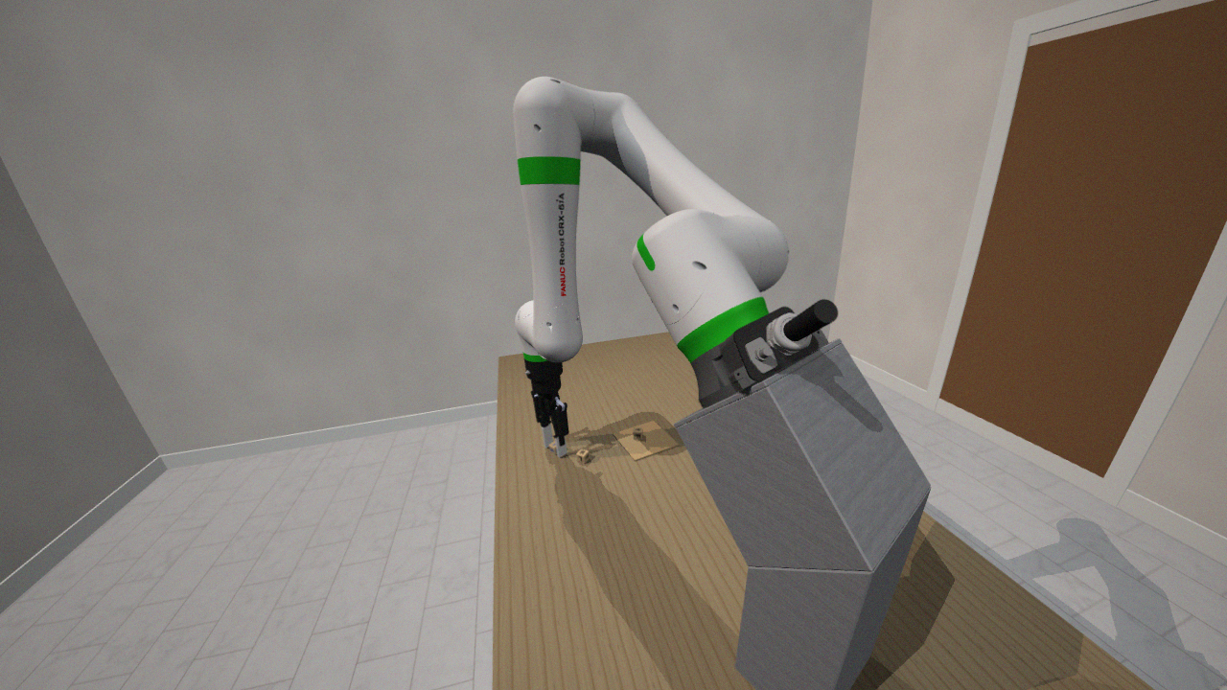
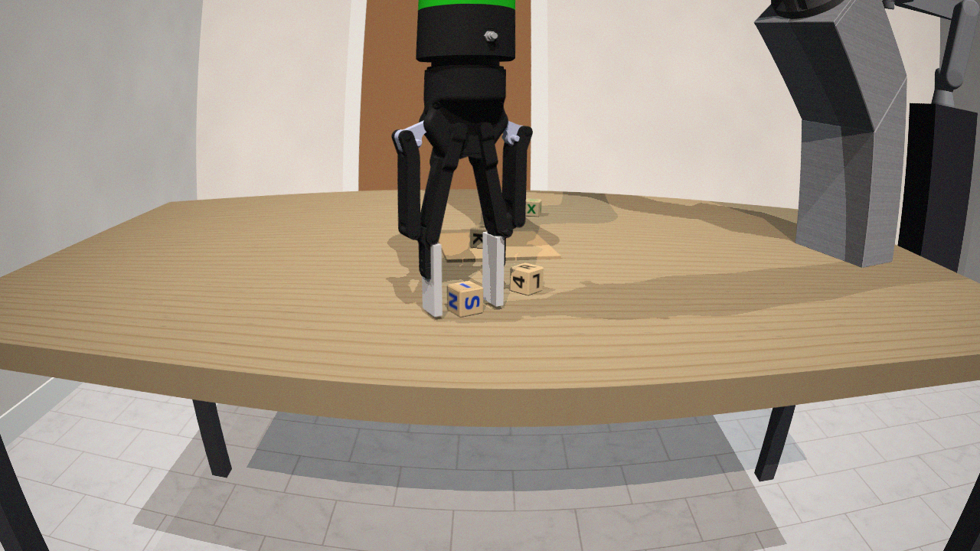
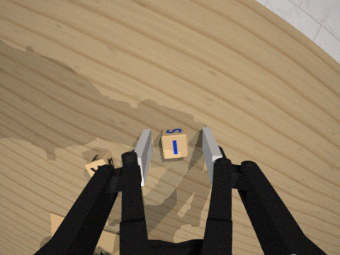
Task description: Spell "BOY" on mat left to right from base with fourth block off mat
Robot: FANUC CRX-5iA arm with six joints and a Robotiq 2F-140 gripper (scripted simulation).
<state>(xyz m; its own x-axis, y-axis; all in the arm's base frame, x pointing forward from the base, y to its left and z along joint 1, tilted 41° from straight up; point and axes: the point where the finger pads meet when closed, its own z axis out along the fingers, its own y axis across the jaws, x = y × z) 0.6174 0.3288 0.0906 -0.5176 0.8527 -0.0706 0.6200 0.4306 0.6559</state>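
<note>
My gripper is now 20 mm above the block. Also, from my hand: tan mat (20 mm ahead, 250 mm to the right, 30 mm below).
</note>
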